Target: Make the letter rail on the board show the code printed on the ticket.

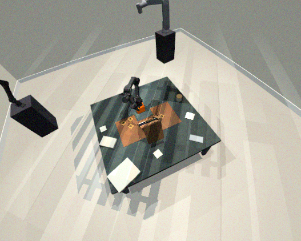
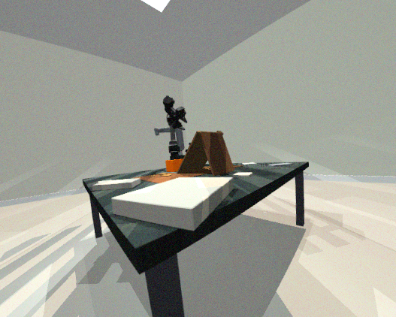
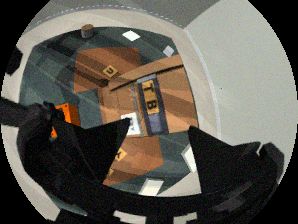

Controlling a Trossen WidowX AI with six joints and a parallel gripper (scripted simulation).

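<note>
The white ticket is 23 cm below my gripper tip, 1 cm to the right of it and 1 cm ahead of it. From my gripper tip the other things lie so: yellow letter tile (32 cm below, 27 cm to the left, 2 cm ahead); then flat white slab (47 cm to the right, 31 cm below, 5 cm behind); then mat (32 cm below, 8 cm to the left, 5 cm behind).
</note>
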